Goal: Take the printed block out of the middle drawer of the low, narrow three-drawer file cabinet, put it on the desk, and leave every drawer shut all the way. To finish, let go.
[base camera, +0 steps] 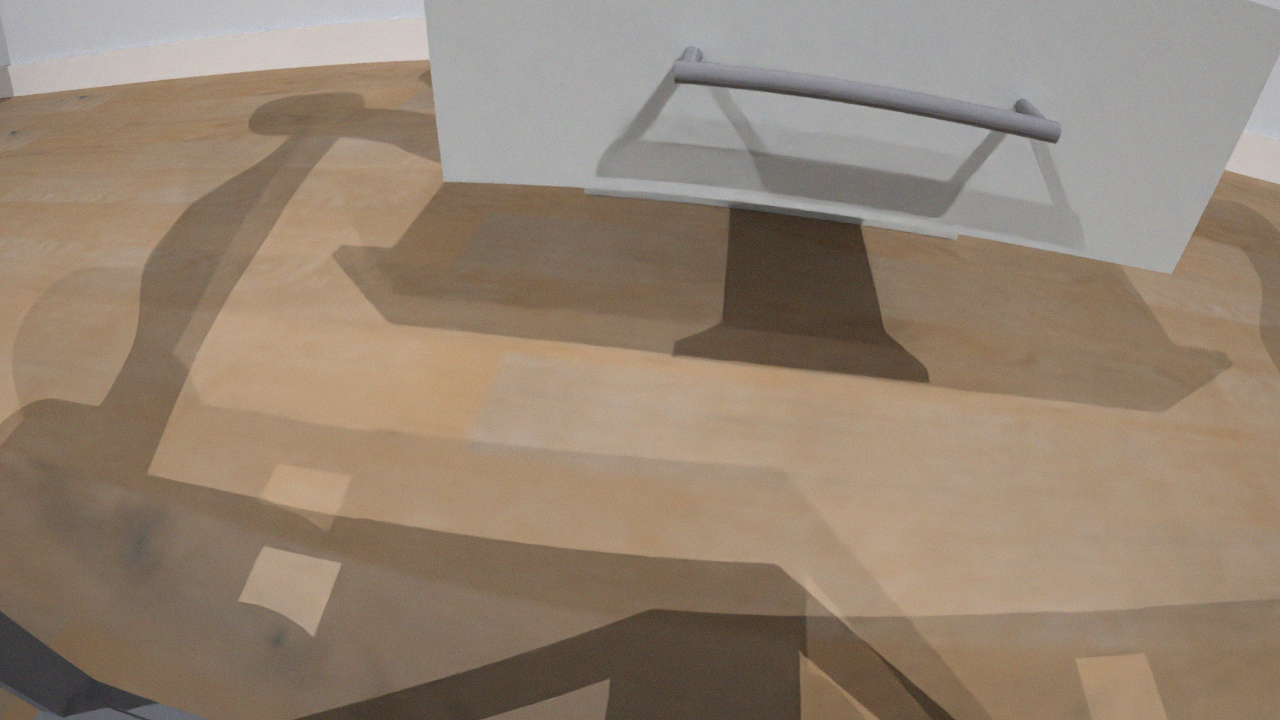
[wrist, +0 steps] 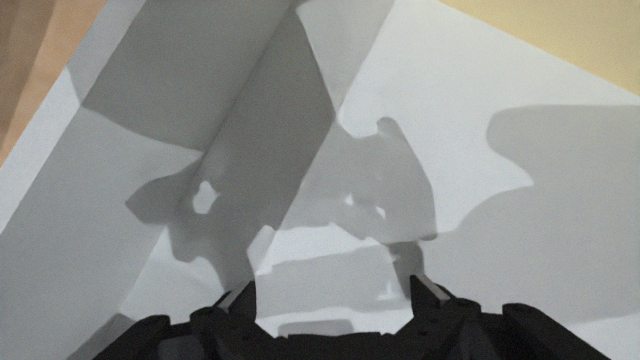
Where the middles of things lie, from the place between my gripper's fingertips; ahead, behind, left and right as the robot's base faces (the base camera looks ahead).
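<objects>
My hand is 50 mm below the grey drawer (base camera: 1101,136), and it's 80 mm to the left of the drawer and 70 mm short of it.
</objects>
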